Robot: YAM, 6 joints.
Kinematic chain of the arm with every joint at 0, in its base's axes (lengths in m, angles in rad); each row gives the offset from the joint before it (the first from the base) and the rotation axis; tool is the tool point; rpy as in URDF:
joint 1: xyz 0 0 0.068 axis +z
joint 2: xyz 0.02 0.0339 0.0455 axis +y
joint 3: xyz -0.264 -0.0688 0 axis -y
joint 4: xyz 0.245 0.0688 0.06 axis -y
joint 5: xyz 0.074 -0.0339 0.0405 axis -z
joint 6: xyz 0.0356 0 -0.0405 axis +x
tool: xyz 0 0 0 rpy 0 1.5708 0
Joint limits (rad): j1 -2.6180..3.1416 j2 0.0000..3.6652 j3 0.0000..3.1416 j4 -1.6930..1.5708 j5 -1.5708..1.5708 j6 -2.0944..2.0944
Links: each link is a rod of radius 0.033 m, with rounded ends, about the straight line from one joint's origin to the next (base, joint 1, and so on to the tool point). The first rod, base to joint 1, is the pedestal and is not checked.
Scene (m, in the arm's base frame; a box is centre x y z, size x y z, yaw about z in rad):
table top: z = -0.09
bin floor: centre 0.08 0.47 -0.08 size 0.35 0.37 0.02 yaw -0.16
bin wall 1: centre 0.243 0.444 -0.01 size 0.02 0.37 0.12 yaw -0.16
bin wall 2: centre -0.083 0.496 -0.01 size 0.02 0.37 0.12 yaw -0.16
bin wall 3: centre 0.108 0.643 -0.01 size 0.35 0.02 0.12 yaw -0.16
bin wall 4: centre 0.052 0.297 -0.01 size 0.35 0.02 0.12 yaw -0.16
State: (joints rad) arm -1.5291 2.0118 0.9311 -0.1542 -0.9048 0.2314
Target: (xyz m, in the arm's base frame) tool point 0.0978 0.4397 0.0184
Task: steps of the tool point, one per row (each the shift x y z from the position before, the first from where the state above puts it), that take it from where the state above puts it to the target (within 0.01 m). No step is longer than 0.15 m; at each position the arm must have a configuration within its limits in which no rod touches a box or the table.
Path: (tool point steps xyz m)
1: 0.0947 0.0121 0.0061
2: 0.0908 0.0399 0.0065
3: 0.0785 0.0663 0.0068
4: 0.0584 0.0887 0.0072
5: 0.0321 0.1048 0.0075
6: 0.0011 0.1128 0.0078
7: -0.0316 0.1117 0.0081
8: -0.0634 0.1008 0.0084
9: -0.0915 0.0808 0.0087
10: -0.1131 0.0529 0.0089
11: 0.0014 0.0048 -0.0653
12: -0.0014 -0.0048 -0.0660

